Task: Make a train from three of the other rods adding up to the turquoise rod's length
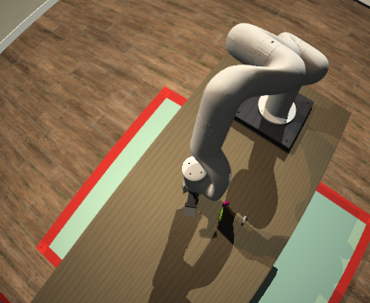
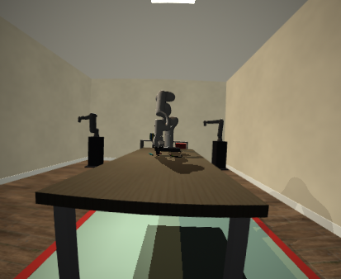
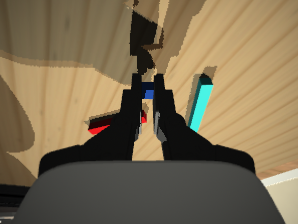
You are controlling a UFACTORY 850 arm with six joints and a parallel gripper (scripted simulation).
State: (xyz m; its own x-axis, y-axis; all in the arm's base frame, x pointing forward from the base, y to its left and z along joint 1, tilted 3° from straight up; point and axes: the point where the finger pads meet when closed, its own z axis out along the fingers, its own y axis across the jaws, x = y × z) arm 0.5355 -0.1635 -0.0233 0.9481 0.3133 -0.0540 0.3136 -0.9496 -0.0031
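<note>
Now: the red rod 7 cm behind my hand, 1 cm to the left of it and 3 cm below it. The rest, counted from my hand: turquoise rod 3 cm behind, 7 cm to the right, 3 cm below; then blue rod 2 cm below; then magenta rod 2 cm behind, 13 cm to the left, 3 cm below.
</note>
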